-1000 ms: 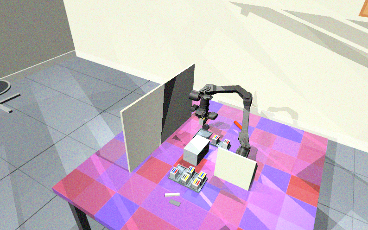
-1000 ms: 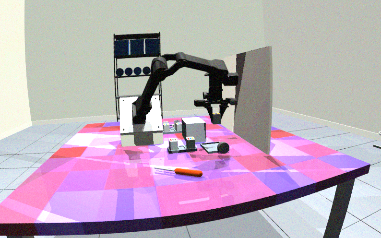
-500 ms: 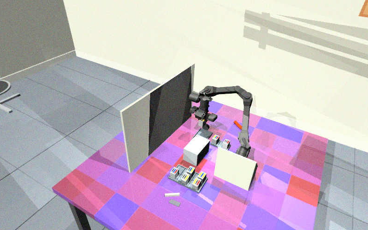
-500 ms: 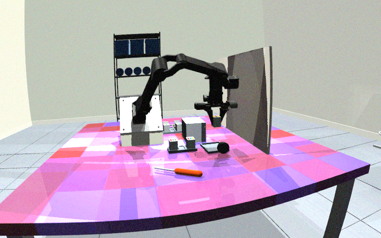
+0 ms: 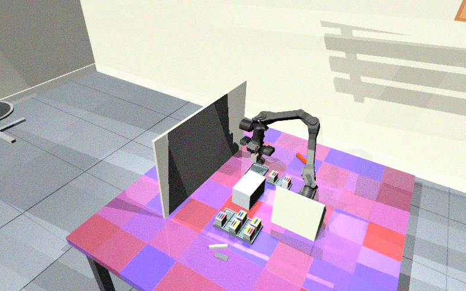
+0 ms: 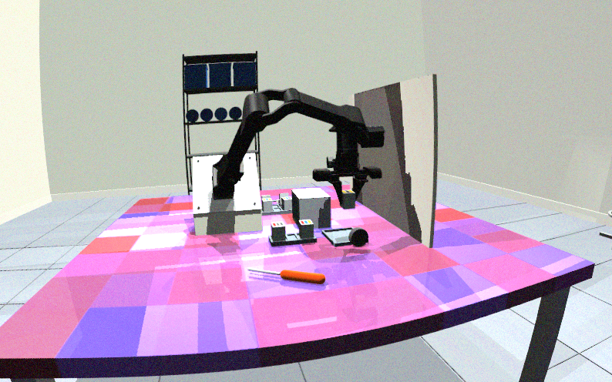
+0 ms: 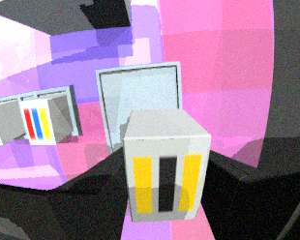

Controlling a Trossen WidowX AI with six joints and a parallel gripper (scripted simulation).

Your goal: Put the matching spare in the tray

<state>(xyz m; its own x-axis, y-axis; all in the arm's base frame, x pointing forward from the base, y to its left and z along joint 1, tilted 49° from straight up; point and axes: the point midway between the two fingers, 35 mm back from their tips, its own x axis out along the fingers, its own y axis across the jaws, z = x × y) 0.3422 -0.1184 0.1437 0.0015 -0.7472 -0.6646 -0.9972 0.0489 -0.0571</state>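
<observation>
Now: gripper tip 1 cm past the grey tray and 9 cm above it. Round my gripper tip: mounted unit: 6 cm behind, 20 cm to the left, 5 cm below; then tall grey panel: 19 cm ahead, 18 cm to the left, 13 cm above; then dark cylinder: 8 cm to the right, 7 cm below.
</observation>
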